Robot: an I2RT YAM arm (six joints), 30 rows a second.
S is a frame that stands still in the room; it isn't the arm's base.
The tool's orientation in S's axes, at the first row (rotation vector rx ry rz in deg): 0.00 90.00 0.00
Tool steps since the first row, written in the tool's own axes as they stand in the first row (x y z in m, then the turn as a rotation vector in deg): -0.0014 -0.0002 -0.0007 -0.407 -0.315 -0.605; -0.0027 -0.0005 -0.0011 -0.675 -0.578 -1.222; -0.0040 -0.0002 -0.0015 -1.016 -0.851 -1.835; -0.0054 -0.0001 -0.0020 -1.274 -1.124 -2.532; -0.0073 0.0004 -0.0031 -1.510 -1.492 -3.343; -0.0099 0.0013 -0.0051 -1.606 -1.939 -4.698; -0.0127 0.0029 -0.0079 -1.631 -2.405 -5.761; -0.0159 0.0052 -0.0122 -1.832 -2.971 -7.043; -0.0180 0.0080 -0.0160 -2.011 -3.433 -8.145; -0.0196 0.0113 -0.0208 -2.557 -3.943 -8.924; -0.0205 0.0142 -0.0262 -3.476 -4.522 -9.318; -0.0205 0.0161 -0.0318 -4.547 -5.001 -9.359
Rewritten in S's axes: -0.0007 -0.0002 0.0014 -0.605 -0.315 0.407; -0.0011 -0.0005 0.0027 -1.222 -0.578 0.675; -0.0015 -0.0002 0.0040 -1.835 -0.851 1.016; -0.0020 -0.0001 0.0054 -2.532 -1.124 1.274; -0.0031 0.0004 0.0073 -3.343 -1.492 1.510; -0.0051 0.0013 0.0099 -4.698 -1.939 1.606; -0.0079 0.0029 0.0127 -5.761 -2.405 1.631; -0.0122 0.0052 0.0159 -7.043 -2.971 1.832; -0.0160 0.0080 0.0180 -8.145 -3.433 2.011; -0.0208 0.0113 0.0196 -8.924 -3.943 2.557; -0.0262 0.0142 0.0205 -9.318 -4.522 3.476; -0.0318 0.0161 0.0205 -9.359 -5.001 4.547
